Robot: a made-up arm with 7 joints. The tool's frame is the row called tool.
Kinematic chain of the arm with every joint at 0, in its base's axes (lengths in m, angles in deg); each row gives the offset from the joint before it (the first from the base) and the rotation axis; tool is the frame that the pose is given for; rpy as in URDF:
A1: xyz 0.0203 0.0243 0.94 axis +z
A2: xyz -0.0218 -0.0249 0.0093 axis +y
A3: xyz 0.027 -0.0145 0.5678 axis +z
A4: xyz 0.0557 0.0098 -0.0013 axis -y
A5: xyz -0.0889 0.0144 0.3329 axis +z
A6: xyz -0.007 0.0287 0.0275 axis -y
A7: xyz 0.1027 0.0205 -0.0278 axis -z
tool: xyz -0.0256 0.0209 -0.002 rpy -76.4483 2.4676 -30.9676
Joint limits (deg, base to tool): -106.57..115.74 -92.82..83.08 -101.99..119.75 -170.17..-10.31 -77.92..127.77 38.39..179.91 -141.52..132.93
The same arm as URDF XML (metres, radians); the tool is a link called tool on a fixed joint. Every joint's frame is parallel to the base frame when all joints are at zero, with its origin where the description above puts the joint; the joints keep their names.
<robot name="arm">
  <link name="base_link"/>
  <link name="link1"/>
  <link name="link2"/>
  <link name="link3"/>
  <link name="link4"/>
  <link name="link5"/>
  <link name="link6"/>
  <link name="link7"/>
  <link name="tool"/>
  <joint name="A1" type="revolute">
    <parent link="base_link"/>
    <child link="link1"/>
    <origin xyz="0.0203 0.0243 0.94" rpy="0 0 0"/>
    <axis xyz="0 0 1"/>
    <limit lower="-1.86" upper="2.02"/>
  </joint>
  <joint name="A2" type="revolute">
    <parent link="link1"/>
    <child link="link2"/>
    <origin xyz="-0.0218 -0.0249 0.0093" rpy="0 0 0"/>
    <axis xyz="0 1 0"/>
    <limit lower="-1.62" upper="1.45"/>
  </joint>
  <joint name="A3" type="revolute">
    <parent link="link2"/>
    <child link="link3"/>
    <origin xyz="0.027 -0.0145 0.5678" rpy="0 0 0"/>
    <axis xyz="0 0 1"/>
    <limit lower="-1.7801" upper="2.09"/>
  </joint>
  <joint name="A4" type="revolute">
    <parent link="link3"/>
    <child link="link4"/>
    <origin xyz="0.0557 0.0098 -0.0013" rpy="0 0 0"/>
    <axis xyz="0 -1 0"/>
    <limit lower="-2.97" upper="-0.1799"/>
  </joint>
  <joint name="A5" type="revolute">
    <parent link="link4"/>
    <child link="link5"/>
    <origin xyz="-0.0889 0.0144 0.3329" rpy="0 0 0"/>
    <axis xyz="0 0 1"/>
    <limit lower="-1.36" upper="2.23"/>
  </joint>
  <joint name="A6" type="revolute">
    <parent link="link5"/>
    <child link="link6"/>
    <origin xyz="-0.007 0.0287 0.0275" rpy="0 0 0"/>
    <axis xyz="0 -1 0"/>
    <limit lower="0.67" upper="3.14"/>
  </joint>
  <joint name="A7" type="revolute">
    <parent link="link6"/>
    <child link="link7"/>
    <origin xyz="0.1027 0.0205 -0.0278" rpy="0 0 0"/>
    <axis xyz="0 0 -1"/>
    <limit lower="-2.47" upper="2.3201"/>
  </joint>
  <joint name="tool_fixed" type="fixed">
    <parent link="link7"/>
    <child link="tool"/>
    <origin xyz="-0.0256 0.0209 -0.002" rpy="-1.3343 0.0431 -0.5405"/>
  </joint>
</robot>

